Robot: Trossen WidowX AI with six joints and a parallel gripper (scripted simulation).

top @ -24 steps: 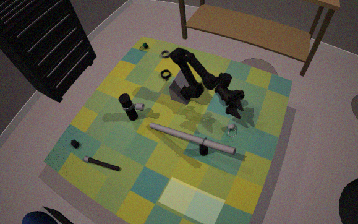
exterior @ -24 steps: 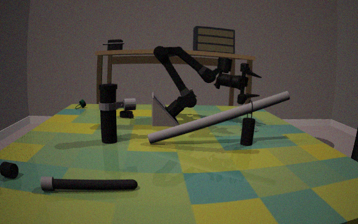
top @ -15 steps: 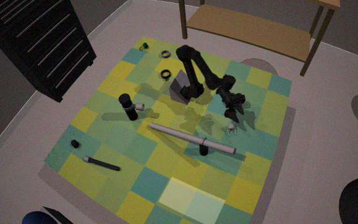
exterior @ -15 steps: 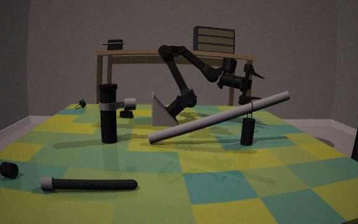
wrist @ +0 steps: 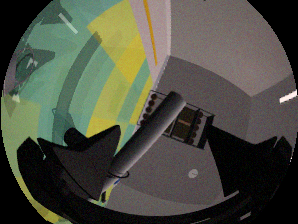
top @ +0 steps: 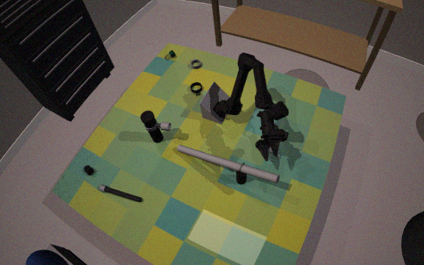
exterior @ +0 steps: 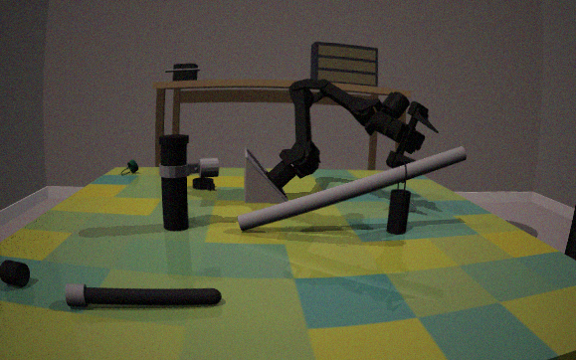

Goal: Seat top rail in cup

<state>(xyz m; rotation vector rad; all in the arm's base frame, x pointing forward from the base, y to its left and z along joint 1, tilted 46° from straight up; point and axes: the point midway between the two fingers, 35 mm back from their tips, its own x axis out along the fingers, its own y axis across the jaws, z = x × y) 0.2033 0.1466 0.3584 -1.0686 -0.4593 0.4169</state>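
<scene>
My gripper tip is 540 mm to the left of the rail-end cup, 60 mm above it and 40 mm short of it. The rest, counted from my gripper tip: short black post: 100 mm to the right, 80 mm below, 70 mm ahead; then green clip: 930 mm to the right, 510 mm behind, 180 mm below.
</scene>
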